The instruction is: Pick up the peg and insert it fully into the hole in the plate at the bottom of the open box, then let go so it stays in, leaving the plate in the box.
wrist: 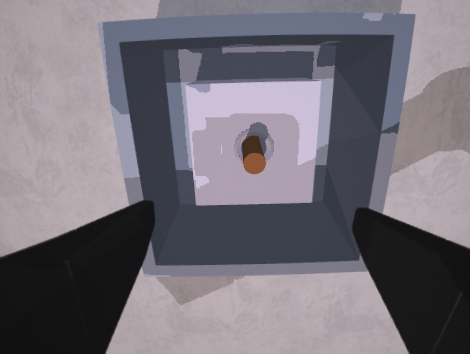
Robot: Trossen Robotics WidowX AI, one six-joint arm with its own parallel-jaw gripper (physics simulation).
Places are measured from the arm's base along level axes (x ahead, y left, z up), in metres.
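Pixels of known places: gripper, between the fingertips: (255,215).
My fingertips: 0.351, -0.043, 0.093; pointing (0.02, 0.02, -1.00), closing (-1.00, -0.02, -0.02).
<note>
Ahead of a thing's pixels: the offset from my fingertips to its top centre, as dx, dy, dz. "spot": to the spot under its first point. Level surfaces: height alone.
The orange-brown peg {-0.004, +0.002, -0.066} (254,156) stands in the round hole of the pale plate, its lower end inside the hole's ring and its top pointing up toward the camera. How deep it sits cannot be told from this angle. The pale square plate {-0.005, +0.000, -0.093} (255,192) lies at the bottom of the open box {-0.005, +0.000, -0.056} (255,235). My gripper (255,215) is wide open and empty, above the box, with one finger toward the left wall and one toward the right wall. The fingers are well apart from the peg.
The grey-blue box walls surround the plate on all sides, with the far rim {spot: +0.006, -0.072, -0.056} (250,30) near the top of the view. A mottled light floor surface {dz -0.154} (50,125) surrounds the box. Shadows fall on it at the right, behind and in front of the box.
</note>
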